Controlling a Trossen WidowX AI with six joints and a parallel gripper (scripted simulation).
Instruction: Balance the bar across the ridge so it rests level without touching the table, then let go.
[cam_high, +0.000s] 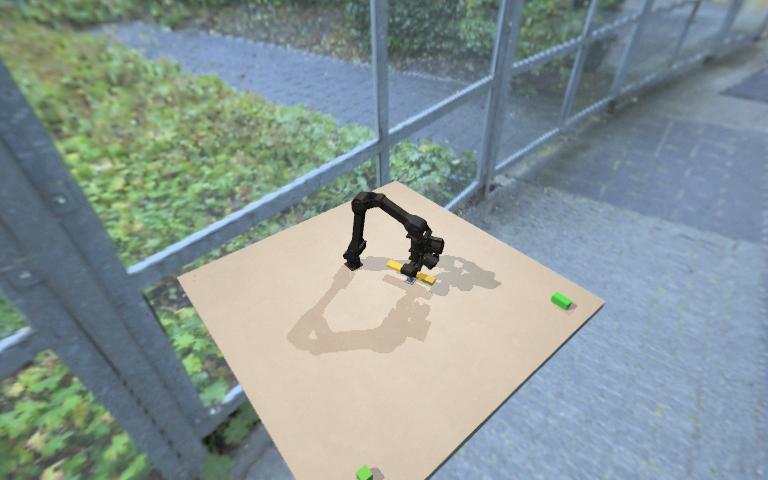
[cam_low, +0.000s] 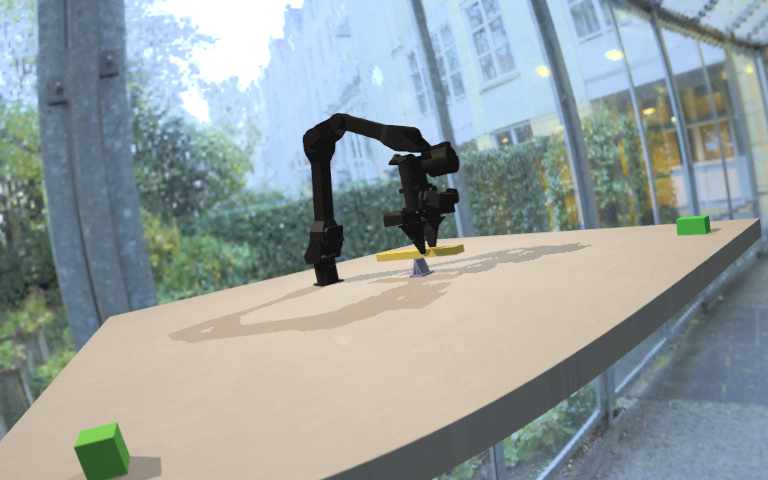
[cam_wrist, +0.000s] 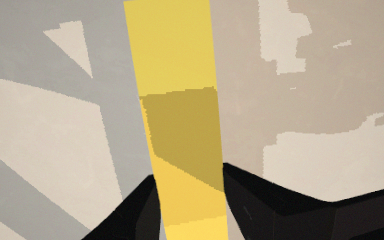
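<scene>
Right now my gripper tip is 30 mm past the yellow bar and 10 mm to the left of it. From my gripper tip the other things lie so: green cube: 640 mm to the right, 460 mm ahead, 30 mm below.
</scene>
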